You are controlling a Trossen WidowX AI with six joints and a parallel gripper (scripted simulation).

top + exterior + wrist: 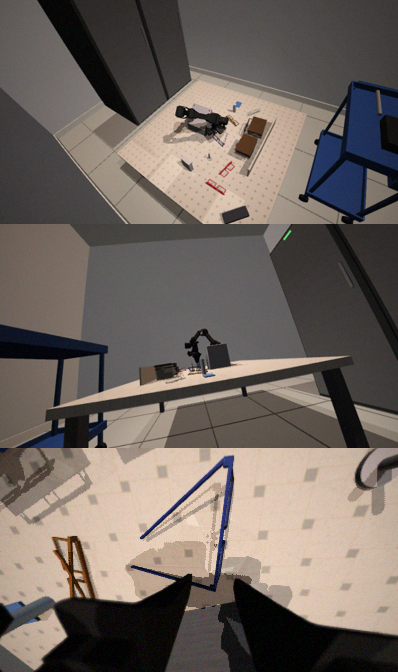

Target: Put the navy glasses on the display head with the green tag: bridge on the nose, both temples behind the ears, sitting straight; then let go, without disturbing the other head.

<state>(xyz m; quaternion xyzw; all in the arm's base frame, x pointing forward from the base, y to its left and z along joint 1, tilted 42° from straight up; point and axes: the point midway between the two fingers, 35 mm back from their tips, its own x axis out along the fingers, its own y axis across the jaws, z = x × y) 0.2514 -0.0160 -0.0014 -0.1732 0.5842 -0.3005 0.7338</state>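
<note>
Right now my gripper tip is 80 mm short of the peg stand, 190 mm to the left of it and 50 mm above it. From my gripper tip the other things lie so: grey block (10 mm behind, 360 mm to the right, 20 mm below); then low rail (360 mm ahead, 160 mm to the left, 20 mm below); then display head (220 mm ahead, 250 mm to the left, 20 mm below).
</note>
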